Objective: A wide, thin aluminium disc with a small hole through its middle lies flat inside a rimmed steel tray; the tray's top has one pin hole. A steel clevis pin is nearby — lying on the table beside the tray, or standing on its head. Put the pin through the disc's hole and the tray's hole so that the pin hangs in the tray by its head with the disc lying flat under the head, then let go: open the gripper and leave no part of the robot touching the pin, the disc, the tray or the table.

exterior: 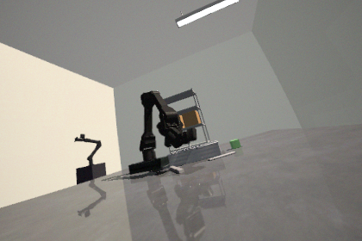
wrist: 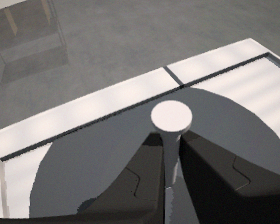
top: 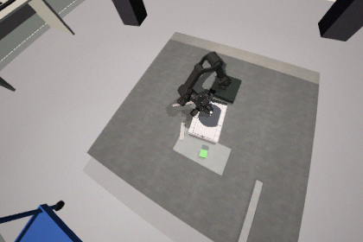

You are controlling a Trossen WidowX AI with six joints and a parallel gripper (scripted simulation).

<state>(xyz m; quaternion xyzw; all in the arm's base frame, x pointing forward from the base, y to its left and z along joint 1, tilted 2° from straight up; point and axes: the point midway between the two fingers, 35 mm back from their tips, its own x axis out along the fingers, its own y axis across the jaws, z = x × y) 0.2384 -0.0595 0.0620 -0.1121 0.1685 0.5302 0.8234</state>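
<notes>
The steel clevis pin lies 10 mm below my gripper tip. Also, from my gripper tip: steel tray 50 mm below, 20 mm ahead, 10 mm to the right; dark aluminium disc 30 mm below; green block 240 mm ahead, 70 mm below, 10 mm to the left.
</notes>
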